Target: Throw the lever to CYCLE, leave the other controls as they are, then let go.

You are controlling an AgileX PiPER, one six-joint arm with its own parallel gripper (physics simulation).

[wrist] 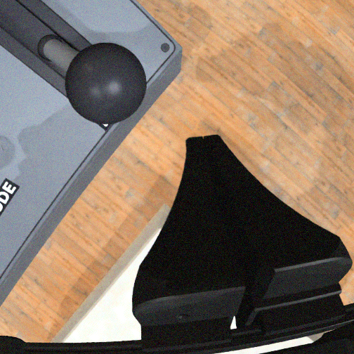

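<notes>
The lever's black ball knob [106,83] is at the upper left of the wrist view, on a short grey shaft [61,54]. It leans toward the lower right, at the panel's near edge, away from the slot's upper-left part. The knob covers nearly all of a label beneath it; the CYCLE label does not show. My gripper [202,153] is shut, its two black fingers pressed together with nothing between them. The fingertips are to the lower right of the knob, apart from it, and appear over the wooden surface beyond the panel's edge.
The grey-blue control panel [45,145] fills the left side, with a corner screw [165,47] at upper right. A partly visible label ending in "DE" [9,196] is at the left edge. A white block with a beige rim [107,305] shows at the bottom, partly behind the fingers.
</notes>
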